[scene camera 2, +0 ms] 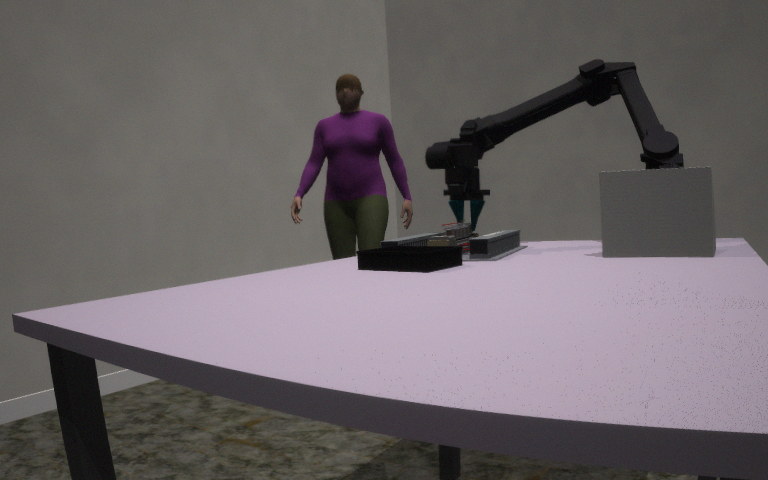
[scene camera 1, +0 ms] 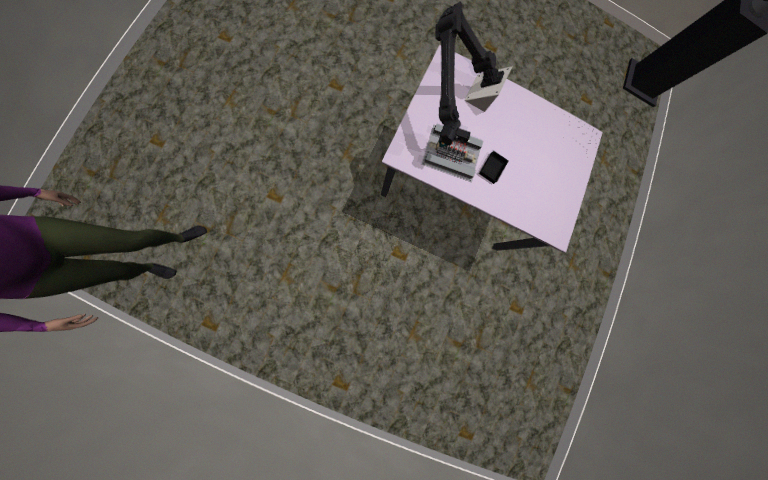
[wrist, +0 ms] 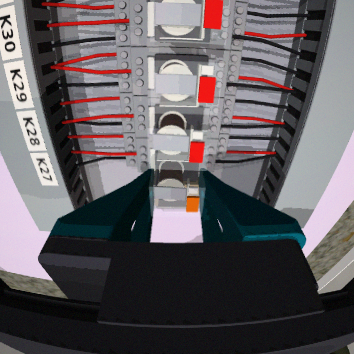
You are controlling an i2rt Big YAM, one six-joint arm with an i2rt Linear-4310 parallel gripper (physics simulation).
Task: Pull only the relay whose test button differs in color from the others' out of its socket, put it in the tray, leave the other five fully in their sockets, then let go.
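Frame: origin at the arm's base, x ahead, y left, z up, level; centimetres.
Seen in the pictures: gripper, between the fingertips: (scene camera 2: 467,231) (scene camera 1: 441,144) (wrist: 176,176); arm's base, origin of its link: (scene camera 2: 669,202) (scene camera 1: 492,80).
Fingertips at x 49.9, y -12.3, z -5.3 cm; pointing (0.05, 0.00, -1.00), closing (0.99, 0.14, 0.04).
Pixels of each thing's middle, then the offset from my fingertips to it. Level surfaces: height alone.
- relay with the orange test button, middle of its body: (wrist: 176,178) dx -0.1, dy +0.2, dz +0.5 cm
- black tray, middle of its body: (scene camera 2: 409,258) (scene camera 1: 493,167) dx -3.5, dy +34.9, dz -2.9 cm
- pink table, height of its surface: dz -4.7 cm
The relay with the orange test button (wrist: 171,196) is at the near end of the row in the wrist view, by the K27 label. My gripper (wrist: 176,176) (scene camera 2: 467,226) is shut on this relay, with a teal finger on each side. Its base is hidden, so I cannot tell whether it is raised in its socket. Three other relays with red test buttons (wrist: 171,142) (wrist: 175,84) (wrist: 175,16) sit in line beyond it, apart from the fingers. The remaining relays are not clear in any view. The black tray (scene camera 1: 487,177) (scene camera 2: 407,261) stands on the table beside the panel.
Grey wire ducts (wrist: 312,95) (scene camera 2: 498,242) flank the relay row, with red and black wires running into them. The arm's pale box-shaped base (scene camera 2: 656,215) stands on the pink table (scene camera 1: 543,169) (scene camera 2: 283,316). A person in purple (scene camera 2: 353,152) stands beyond the table.
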